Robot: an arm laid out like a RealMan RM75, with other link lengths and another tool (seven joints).
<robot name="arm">
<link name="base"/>
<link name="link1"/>
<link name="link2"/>
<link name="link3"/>
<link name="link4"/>
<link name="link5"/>
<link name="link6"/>
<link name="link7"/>
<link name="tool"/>
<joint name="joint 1" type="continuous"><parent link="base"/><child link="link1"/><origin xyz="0.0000 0.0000 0.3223"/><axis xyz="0 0 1"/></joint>
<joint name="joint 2" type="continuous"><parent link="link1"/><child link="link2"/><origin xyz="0.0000 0.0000 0.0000"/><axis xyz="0 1 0"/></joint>
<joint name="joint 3" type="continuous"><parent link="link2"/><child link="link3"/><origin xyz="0.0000 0.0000 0.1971"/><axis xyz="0 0 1"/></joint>
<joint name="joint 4" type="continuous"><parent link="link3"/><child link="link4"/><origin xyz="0.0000 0.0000 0.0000"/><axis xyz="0 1 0"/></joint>
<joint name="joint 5" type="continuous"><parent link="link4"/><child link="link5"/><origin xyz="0.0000 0.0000 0.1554"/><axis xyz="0 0 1"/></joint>
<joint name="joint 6" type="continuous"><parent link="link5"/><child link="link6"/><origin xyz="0.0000 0.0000 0.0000"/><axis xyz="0 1 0"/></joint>
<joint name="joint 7" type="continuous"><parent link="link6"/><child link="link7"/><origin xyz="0.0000 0.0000 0.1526"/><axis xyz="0 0 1"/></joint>
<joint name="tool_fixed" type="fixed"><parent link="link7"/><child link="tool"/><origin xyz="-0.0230 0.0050 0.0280" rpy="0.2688 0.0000 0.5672"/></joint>
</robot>
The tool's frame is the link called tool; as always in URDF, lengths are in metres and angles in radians. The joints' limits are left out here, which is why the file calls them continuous.
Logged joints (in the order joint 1, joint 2, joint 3, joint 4, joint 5, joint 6, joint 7), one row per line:
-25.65, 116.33, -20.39, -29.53, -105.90, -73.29, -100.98
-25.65, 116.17, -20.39, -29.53, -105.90, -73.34, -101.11
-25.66, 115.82, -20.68, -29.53, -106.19, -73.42, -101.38
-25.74, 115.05, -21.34, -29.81, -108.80, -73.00, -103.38
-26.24, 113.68, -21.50, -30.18, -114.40, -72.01, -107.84
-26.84, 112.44, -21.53, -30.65, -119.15, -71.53, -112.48
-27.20, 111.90, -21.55, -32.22, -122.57, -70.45, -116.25
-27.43, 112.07, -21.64, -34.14, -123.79, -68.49, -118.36
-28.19, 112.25, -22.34, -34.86, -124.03, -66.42, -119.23
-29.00, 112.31, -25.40, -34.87, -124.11, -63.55, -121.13
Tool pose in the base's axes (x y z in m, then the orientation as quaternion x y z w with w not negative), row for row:
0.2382, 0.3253, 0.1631, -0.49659, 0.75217, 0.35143, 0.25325
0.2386, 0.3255, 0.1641, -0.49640, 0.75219, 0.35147, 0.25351
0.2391, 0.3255, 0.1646, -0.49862, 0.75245, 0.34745, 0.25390
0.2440, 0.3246, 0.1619, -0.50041, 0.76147, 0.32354, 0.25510
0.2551, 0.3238, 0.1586, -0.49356, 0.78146, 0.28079, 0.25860
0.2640, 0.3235, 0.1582, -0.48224, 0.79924, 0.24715, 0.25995
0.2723, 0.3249, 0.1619, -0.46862, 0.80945, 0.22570, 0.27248
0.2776, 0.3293, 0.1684, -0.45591, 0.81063, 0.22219, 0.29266
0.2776, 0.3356, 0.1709, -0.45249, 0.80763, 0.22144, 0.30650
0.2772, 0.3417, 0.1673, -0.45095, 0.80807, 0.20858, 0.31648
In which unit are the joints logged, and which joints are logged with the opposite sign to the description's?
The joints are logged in degrees. Opposite sign: joint 1, joint 7.
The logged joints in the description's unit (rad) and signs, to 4 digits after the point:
0.4477, 2.0303, -0.3559, -0.5154, -1.8483, -1.2792, 1.7624
0.4477, 2.0275, -0.3559, -0.5154, -1.8483, -1.2800, 1.7647
0.4479, 2.0214, -0.3609, -0.5154, -1.8534, -1.2814, 1.7694
0.4492, 2.0080, -0.3725, -0.5203, -1.8989, -1.2741, 1.8043
0.4580, 1.9841, -0.3752, -0.5267, -1.9967, -1.2568, 1.8822
0.4684, 1.9624, -0.3758, -0.5349, -2.0796, -1.2484, 1.9631
0.4747, 1.9530, -0.3761, -0.5623, -2.1393, -1.2296, 2.0289
0.4787, 1.9560, -0.3777, -0.5959, -2.1605, -1.1954, 2.0658
0.4920, 1.9591, -0.3899, -0.6084, -2.1647, -1.1592, 2.0810
0.5061, 1.9602, -0.4433, -0.6086, -2.1661, -1.1092, 2.1141

